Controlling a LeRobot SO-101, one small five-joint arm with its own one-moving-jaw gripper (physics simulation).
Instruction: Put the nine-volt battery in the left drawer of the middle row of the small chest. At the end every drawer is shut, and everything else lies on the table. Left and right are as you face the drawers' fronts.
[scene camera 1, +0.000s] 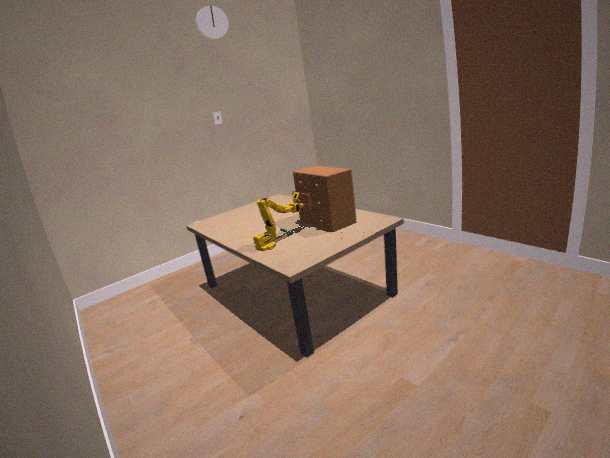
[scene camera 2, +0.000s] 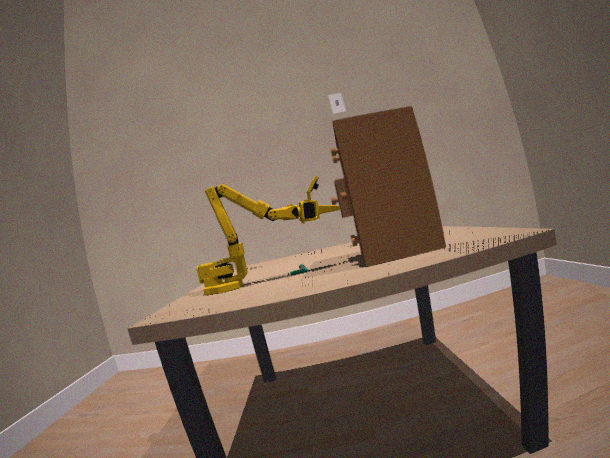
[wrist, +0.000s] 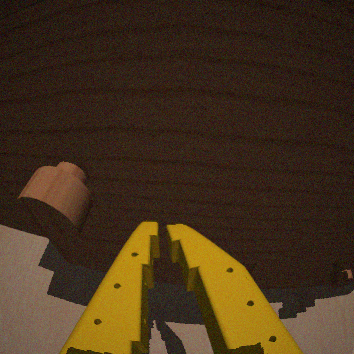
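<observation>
In scene camera 2 I see a brown chest (scene camera 2: 395, 206). The brown chest is visible to me in scene camera 1 (scene camera 1: 339, 183) too. The wrist view shows me a drawer (wrist: 229, 124), and there is also a drawer (wrist: 97, 258).
</observation>
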